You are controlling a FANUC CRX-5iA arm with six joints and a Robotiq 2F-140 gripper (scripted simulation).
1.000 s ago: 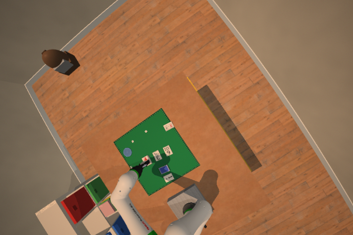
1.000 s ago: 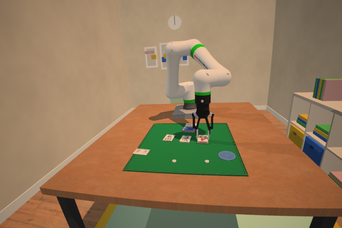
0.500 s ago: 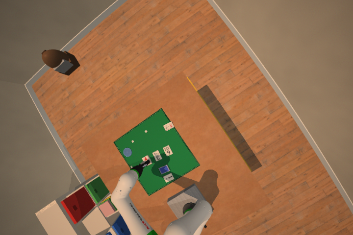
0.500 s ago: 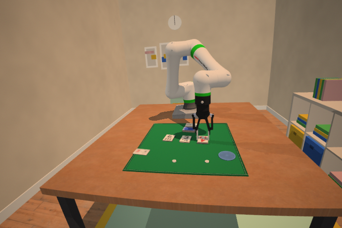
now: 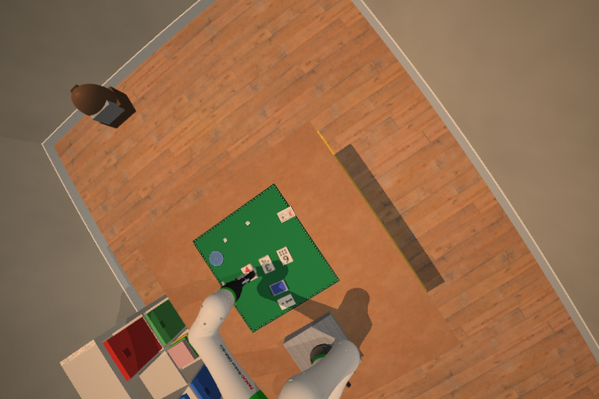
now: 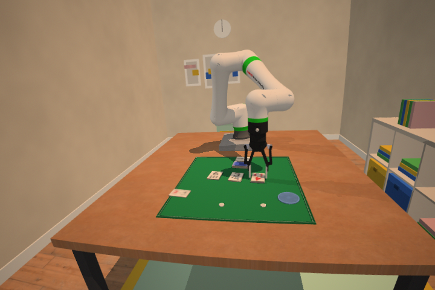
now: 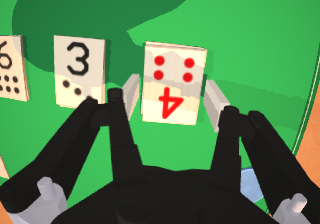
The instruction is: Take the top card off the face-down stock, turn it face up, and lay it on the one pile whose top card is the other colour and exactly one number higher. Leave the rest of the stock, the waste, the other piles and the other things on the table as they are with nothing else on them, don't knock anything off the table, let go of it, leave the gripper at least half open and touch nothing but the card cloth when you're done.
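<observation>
Right now my hand is 3 cm above the black 5 card. Also, from my hand: green card cloth (10 cm to the right, 5 cm below); then black 3 card (11 cm to the right, 4 cm below, 3 cm behind).
</observation>
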